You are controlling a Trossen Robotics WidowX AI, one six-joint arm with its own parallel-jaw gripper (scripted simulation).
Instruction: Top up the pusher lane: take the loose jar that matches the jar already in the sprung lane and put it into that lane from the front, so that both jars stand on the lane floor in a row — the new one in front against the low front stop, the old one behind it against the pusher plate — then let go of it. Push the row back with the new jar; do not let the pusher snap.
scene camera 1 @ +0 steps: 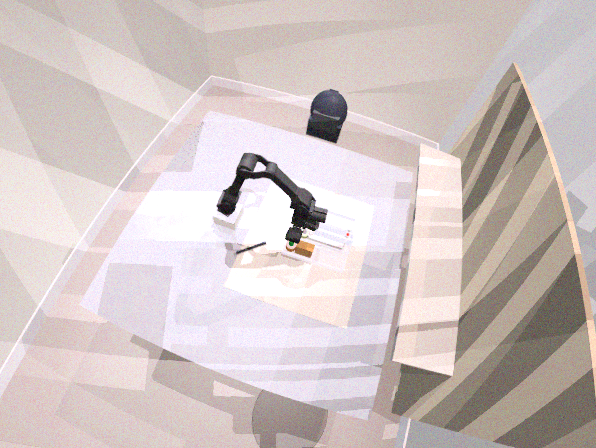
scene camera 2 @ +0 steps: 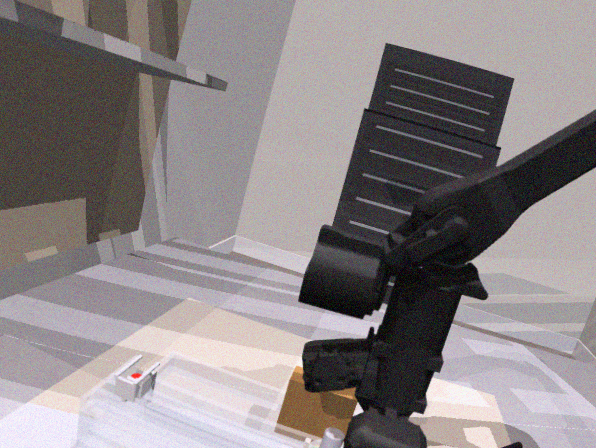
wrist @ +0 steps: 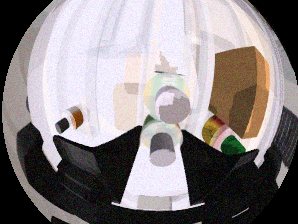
The pictures show: my gripper, a brown box and a sprung pusher lane.
